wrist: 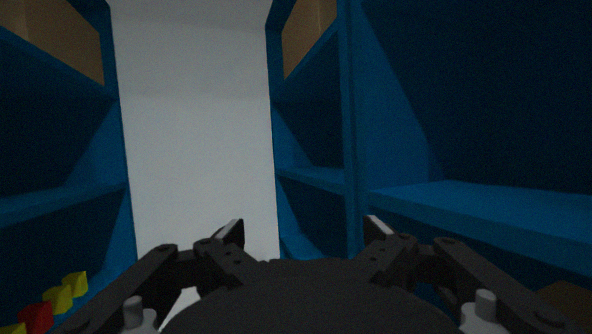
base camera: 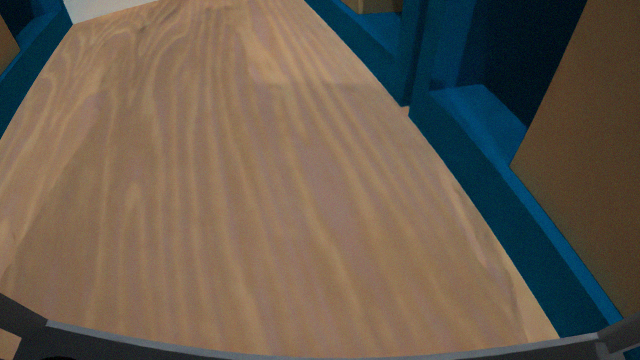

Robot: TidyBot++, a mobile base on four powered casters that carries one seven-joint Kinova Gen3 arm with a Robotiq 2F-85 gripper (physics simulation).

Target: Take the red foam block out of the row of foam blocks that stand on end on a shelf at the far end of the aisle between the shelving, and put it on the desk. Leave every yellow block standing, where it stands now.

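Places are measured from the arm's base along level axes (x ahead, y left, z up), in millimetres.
Where they show: gripper, between the fingertips: (wrist: 303, 230).
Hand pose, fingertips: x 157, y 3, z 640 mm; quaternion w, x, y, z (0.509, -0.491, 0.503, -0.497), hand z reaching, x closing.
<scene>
After its pixels a point has its place.
The red foam block (wrist: 37, 317) @(x 661, y 907, z 199 mm) stands in a row on a low shelf (wrist: 98, 283) @(x 952, y 982, z 137 mm) of the left shelving, at the bottom left of the wrist view. Two yellow blocks (wrist: 75, 283) @(x 856, y 983, z 197 mm) (wrist: 58, 299) @(x 758, y 946, z 194 mm) stand beyond it, and part of another yellow block (wrist: 15, 329) @(x 578, y 867, z 226 mm) shows on its near side, cut off by the view's edge. My gripper (wrist: 303, 230) @(x 157, y 3, z 640 mm) is open with nothing between its fingers. It points along the aisle, to the right of the row and apart from it. The desk does not show in either view.
Blue shelving (base camera: 465, 185) (wrist: 354, 130) runs along the right side, with a brown box (base camera: 585, 165) @(x 294, y -255, z -238 mm) near the base. The left shelving (base camera: 30, 75) @(x 750, y 800, z -377 mm) (wrist: 60, 197) @(x 680, y 790, z 594 mm) lines the other side. A white wall (wrist: 200, 125) @(x 1303, y 590, z 887 mm) closes the aisle's far end. Wooden floor (base camera: 250, 200) @(x 371, y 95, z -397 mm) lies between the shelves.
</scene>
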